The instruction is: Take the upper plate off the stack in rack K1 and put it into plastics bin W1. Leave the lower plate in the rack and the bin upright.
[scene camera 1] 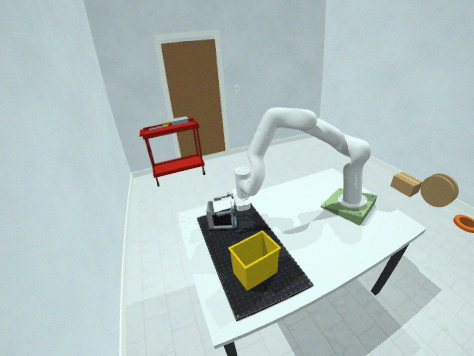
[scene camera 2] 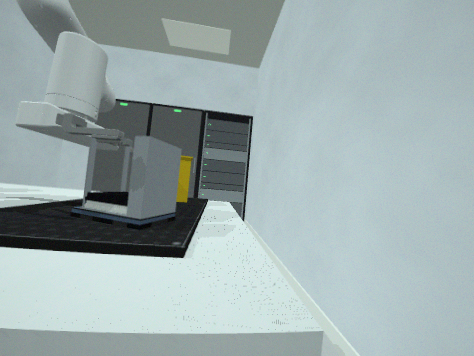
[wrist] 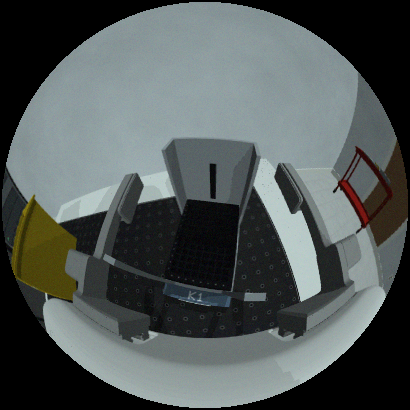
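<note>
Rack K1 (scene camera 1: 211,215) (scene camera 2: 155,180) (wrist: 192,175) has grey walls and a blue base with a K1 label, and stands at one end of the black mat (scene camera 1: 290,280). A black plate (scene camera 2: 107,196) (wrist: 207,245) with a grid of wells lies flat, low inside it; I cannot tell a lower plate apart from it. My gripper (scene camera 1: 220,205) (scene camera 2: 121,140) (wrist: 210,192) is open and empty near the height of the rack's top, with a finger seen on either side of the rack in the wrist view. The yellow bin W1 (scene camera 1: 255,270) (scene camera 2: 185,180) (wrist: 45,250) stands upright on the mat.
The white table (scene camera 1: 320,250) carries the mat and the arm's green base plate (scene camera 1: 362,216). A red cart (scene camera 1: 179,165) (wrist: 354,199) stands on the floor near the door. Server cabinets (scene camera 2: 225,177) stand beyond the bin in scene camera 2.
</note>
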